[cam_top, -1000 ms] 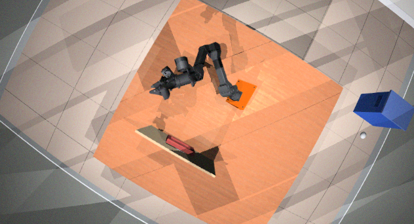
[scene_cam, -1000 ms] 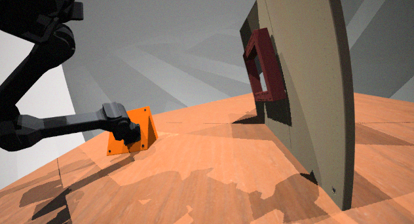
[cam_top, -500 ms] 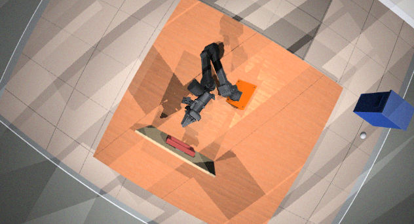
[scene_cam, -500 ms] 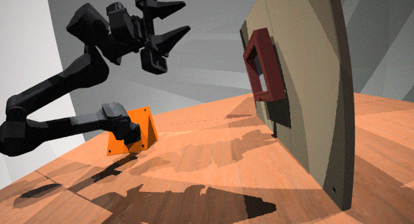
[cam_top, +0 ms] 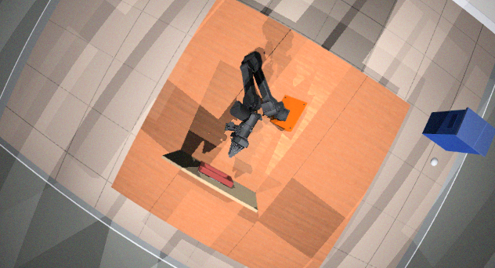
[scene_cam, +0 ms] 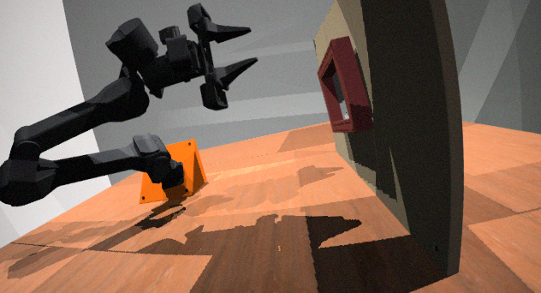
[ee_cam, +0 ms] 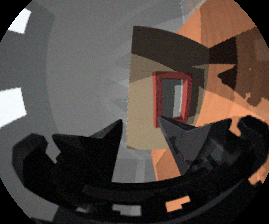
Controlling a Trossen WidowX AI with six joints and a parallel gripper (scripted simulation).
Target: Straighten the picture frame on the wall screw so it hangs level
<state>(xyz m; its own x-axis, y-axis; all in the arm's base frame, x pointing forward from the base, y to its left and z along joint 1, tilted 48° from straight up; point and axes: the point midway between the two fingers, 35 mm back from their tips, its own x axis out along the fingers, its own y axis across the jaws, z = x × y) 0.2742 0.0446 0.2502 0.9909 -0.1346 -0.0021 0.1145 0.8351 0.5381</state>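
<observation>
Now: the dark red picture frame 13 cm ahead of my gripper tip, 3 cm to the right of it and 11 cm below it. Round my gripper tip: upright wall panel 14 cm ahead, 3 cm to the right, 12 cm below.
</observation>
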